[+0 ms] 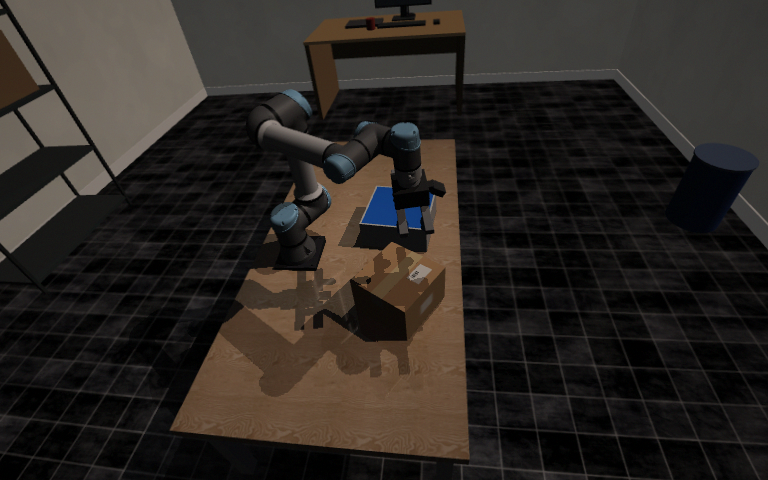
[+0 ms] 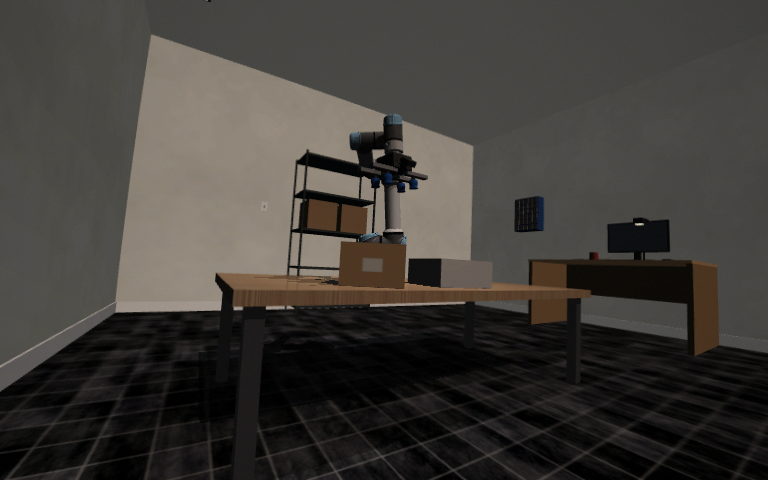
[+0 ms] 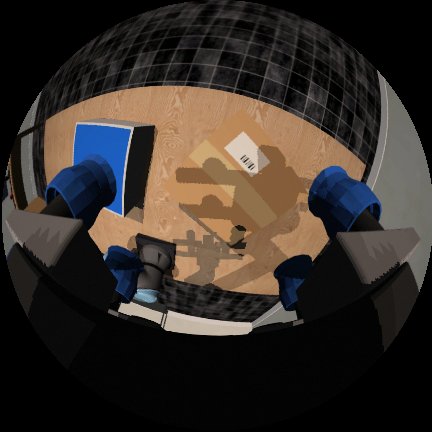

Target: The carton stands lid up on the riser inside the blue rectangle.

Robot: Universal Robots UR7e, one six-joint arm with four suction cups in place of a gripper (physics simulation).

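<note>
The brown carton stands on the table, lid up, with its tape seam and a white barcode label on top. It is turned at an angle to the riser and stands apart from it. The riser is a low box with dark and grey sides. Its top bears the blue rectangle with a pale border; no carton is on it. My suction gripper is open, its four blue cups pointing down, empty, high above the carton and touching nothing.
The wooden table bears the arm's base beside the riser and carton. A shelf rack with brown boxes stands behind. A desk with a monitor and a blue bin stand off the table.
</note>
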